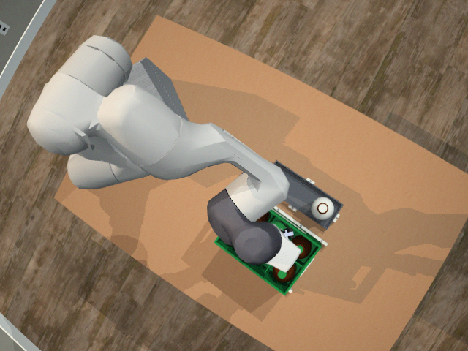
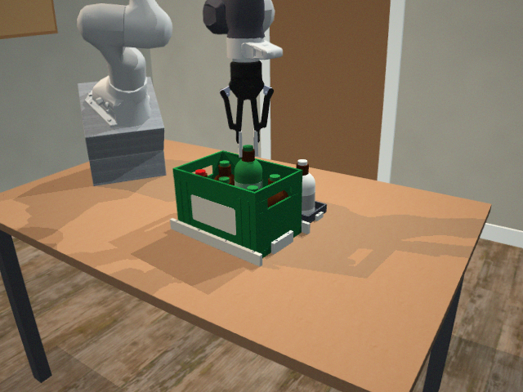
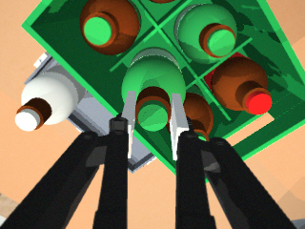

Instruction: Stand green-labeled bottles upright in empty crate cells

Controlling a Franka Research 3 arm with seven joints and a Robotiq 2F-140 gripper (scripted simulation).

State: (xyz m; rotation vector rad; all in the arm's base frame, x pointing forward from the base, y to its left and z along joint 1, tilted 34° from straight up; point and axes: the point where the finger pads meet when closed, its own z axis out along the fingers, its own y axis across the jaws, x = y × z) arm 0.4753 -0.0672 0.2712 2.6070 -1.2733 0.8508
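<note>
Now: the green crate 150 mm below my hand, 40 mm to the right of it and 10 mm behind it. The rest, counted from my hand: white-labeled bottle: 150 mm below, 120 mm to the left, 100 mm ahead; then grey tray: 220 mm below, 140 mm to the left, 20 mm ahead.
</note>
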